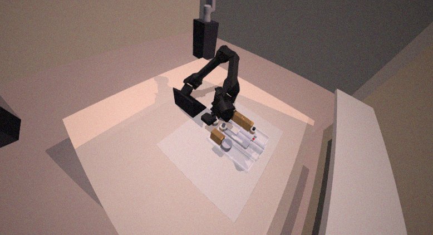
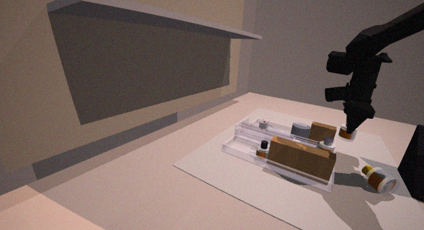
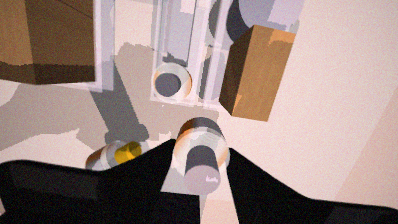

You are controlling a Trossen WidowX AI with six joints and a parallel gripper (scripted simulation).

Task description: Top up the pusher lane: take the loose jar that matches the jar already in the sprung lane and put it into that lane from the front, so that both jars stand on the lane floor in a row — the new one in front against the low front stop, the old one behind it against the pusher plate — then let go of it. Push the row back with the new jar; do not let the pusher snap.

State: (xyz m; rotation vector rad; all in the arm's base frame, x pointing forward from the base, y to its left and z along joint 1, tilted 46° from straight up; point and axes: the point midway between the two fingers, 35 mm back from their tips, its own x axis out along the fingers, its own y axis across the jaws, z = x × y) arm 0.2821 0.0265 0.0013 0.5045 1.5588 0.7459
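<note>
The grey cylinder lies 140 mm ahead of my gripper tip, 60 mm below it and 30 mm to the right of it. The rest, counted from my gripper tip: clear lane rack (190 mm ahead, 80 mm to the left, 70 mm below).
</note>
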